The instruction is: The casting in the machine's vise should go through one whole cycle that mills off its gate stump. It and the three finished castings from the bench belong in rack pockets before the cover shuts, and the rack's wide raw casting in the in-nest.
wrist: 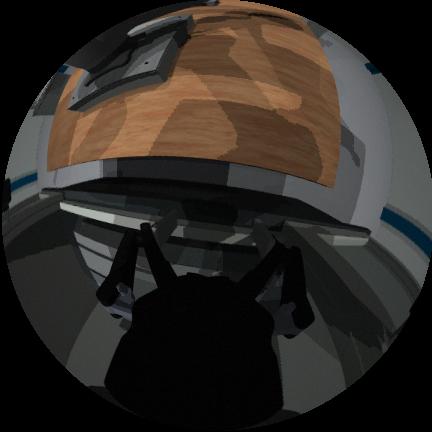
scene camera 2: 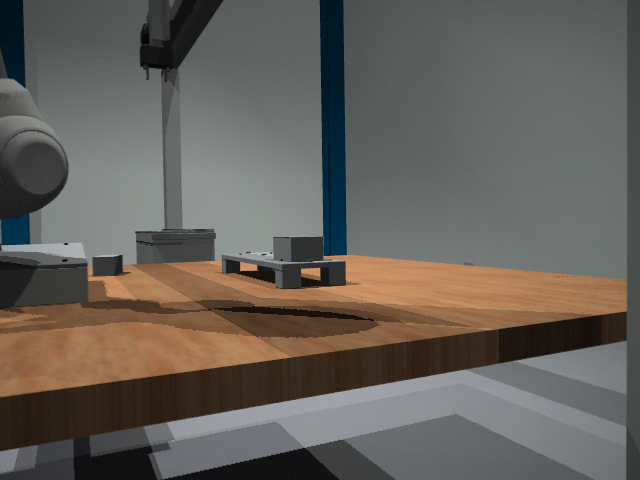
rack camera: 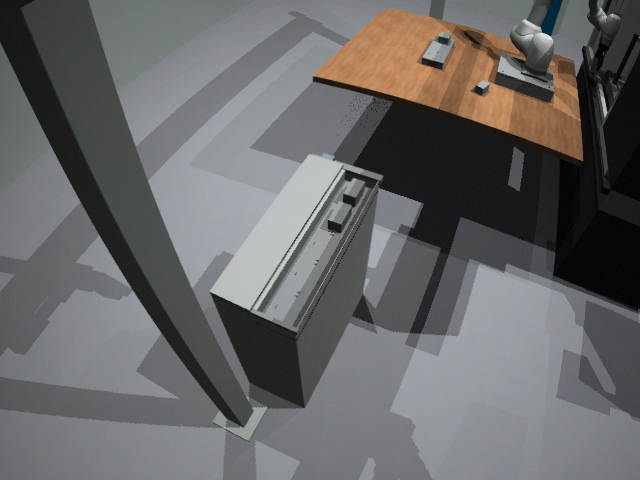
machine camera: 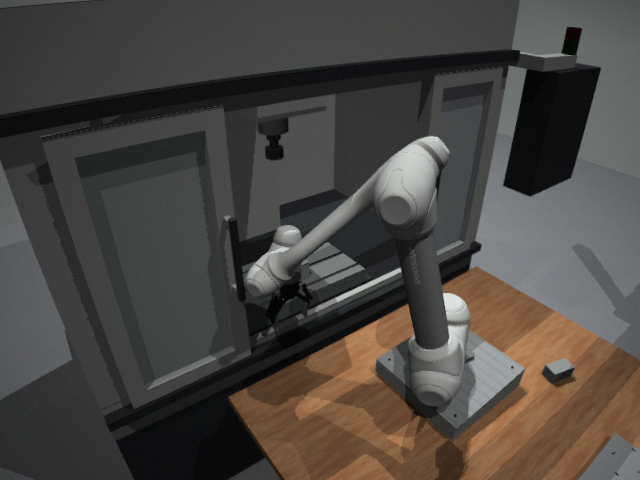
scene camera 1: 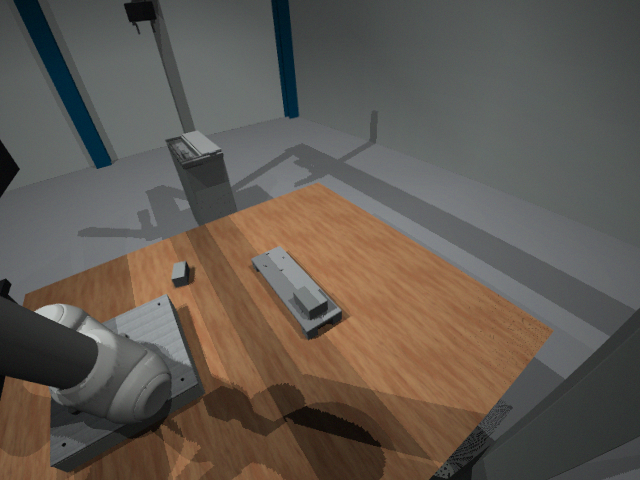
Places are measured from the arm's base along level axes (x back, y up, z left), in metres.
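Pixels of known places: gripper, between the fingertips: (wrist: 214, 222) (rack camera: 594, 70) (machine camera: 290, 322); arm's base, origin of its link: (rack camera: 533, 73).
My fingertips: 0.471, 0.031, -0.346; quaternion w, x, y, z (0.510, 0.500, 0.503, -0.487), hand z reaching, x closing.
Observation:
Ahead of a thing's pixels: the offset from my fingertips to its top centre, as dx, dy, dz. "spot": to the spot under its first point. Level surfaces: height alone.
My gripper (machine camera: 292, 315) (wrist: 214, 222) is open and empty, low in the machine's doorway near the front sill. The vise and its casting are hidden behind the arm in the machine camera; I cannot make them out in the wrist view. A grey block {-1.112, -0.007, +0.177} (scene camera 1: 310, 301) (scene camera 2: 298, 249) (rack camera: 443, 38) sits on a low footed plate {-1.121, -0.053, +0.317} (scene camera 1: 281, 273) (scene camera 2: 303, 264) (rack camera: 436, 52). Another grey block {-0.791, -0.057, +0.677} (scene camera 1: 180, 273) (scene camera 2: 107, 265) (machine camera: 558, 370) (rack camera: 481, 87) lies on the bench. Two grey blocks (rack camera: 339, 217) (rack camera: 354, 191) stand in the rack (rack camera: 261, 353); its cover (rack camera: 279, 222) leaves that row uncovered.
The arm's base plate (machine camera: 496, 361) (scene camera 1: 155, 320) is on the wooden bench {dy -0.107} (machine camera: 516, 310). The machine's left door {spot: +0.040, +0.493, -0.445} (machine camera: 149, 248) with its upright handle {spot: -0.042, +0.407, -0.213} (machine camera: 236, 258) stands beside the wrist. The spindle {spot: +0.467, +0.562, +0.262} (machine camera: 273, 139) hangs inside, above and behind the wrist. A post (rack camera: 129, 206) stands by the rack.

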